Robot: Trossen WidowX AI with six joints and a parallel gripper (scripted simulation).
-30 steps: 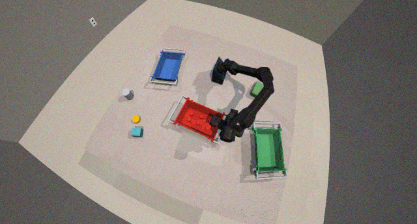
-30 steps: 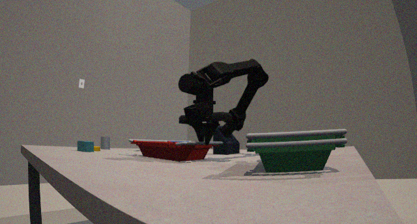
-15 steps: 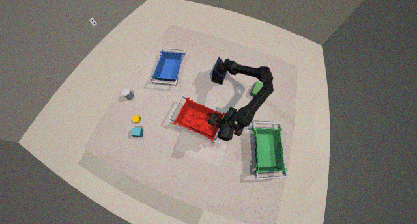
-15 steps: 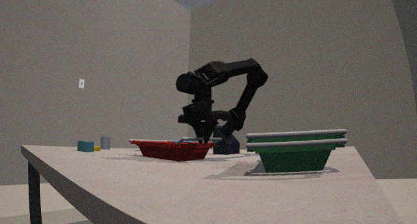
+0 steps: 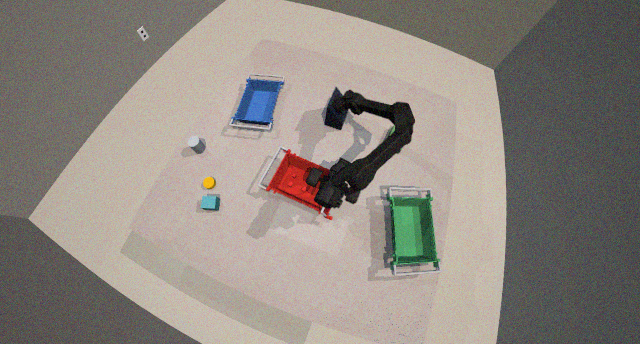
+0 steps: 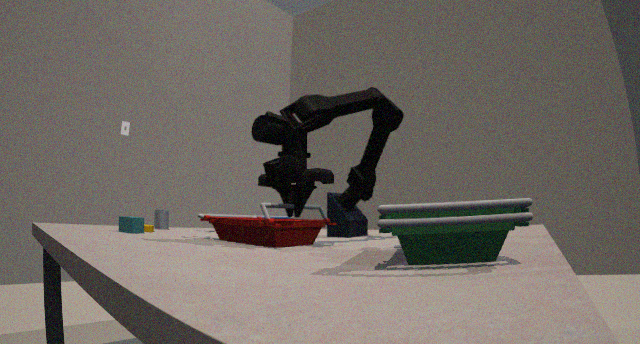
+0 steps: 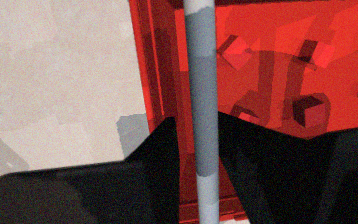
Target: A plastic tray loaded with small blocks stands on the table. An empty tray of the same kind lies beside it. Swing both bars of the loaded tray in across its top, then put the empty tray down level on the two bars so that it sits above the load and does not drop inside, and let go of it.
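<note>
Now: gripper tip 490 mm to the left of the blue tray, 290 mm past it and 20 mm above it. Round my gripper tip: yellow disc 490 mm to the right, 160 mm ahead, 60 mm below; teal block 430 mm to the right, 230 mm ahead, 40 mm below; green block 380 mm behind, 200 mm to the left, 50 mm below.
</note>
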